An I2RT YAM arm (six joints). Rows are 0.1 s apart.
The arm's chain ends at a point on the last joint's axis. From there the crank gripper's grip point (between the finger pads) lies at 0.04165 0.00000 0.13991 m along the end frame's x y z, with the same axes.
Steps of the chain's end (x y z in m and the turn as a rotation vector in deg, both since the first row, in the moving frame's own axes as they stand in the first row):
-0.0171 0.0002 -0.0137 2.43 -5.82 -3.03
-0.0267 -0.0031 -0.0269 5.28 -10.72 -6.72
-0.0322 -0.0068 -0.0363 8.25 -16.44 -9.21
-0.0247 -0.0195 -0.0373 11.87 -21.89 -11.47
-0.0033 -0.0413 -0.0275 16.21 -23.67 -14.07
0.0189 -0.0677 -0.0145 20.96 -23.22 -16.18
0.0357 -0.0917 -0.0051 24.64 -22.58 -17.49
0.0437 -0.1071 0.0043 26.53 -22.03 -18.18
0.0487 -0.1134 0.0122 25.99 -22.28 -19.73
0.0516 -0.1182 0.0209 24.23 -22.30 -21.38
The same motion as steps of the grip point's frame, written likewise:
-0.0317 -0.0076 -0.0104 2.43 -5.82 -3.03
-0.0544 -0.0195 -0.0224 5.28 -10.72 -6.72
-0.0753 -0.0307 -0.0322 8.25 -16.44 -9.21
-0.0828 -0.0518 -0.0358 11.87 -21.89 -11.47
-0.0676 -0.0840 -0.0297 16.21 -23.67 -14.07
-0.0462 -0.1220 -0.0210 20.96 -23.22 -16.18
-0.0294 -0.1547 -0.0154 24.64 -22.58 -17.49
-0.0209 -0.1746 -0.0082 26.53 -22.03 -18.18
-0.0174 -0.1797 0.0000 25.99 -22.28 -19.73
-0.0151 -0.1807 0.0105 24.23 -22.30 -21.38

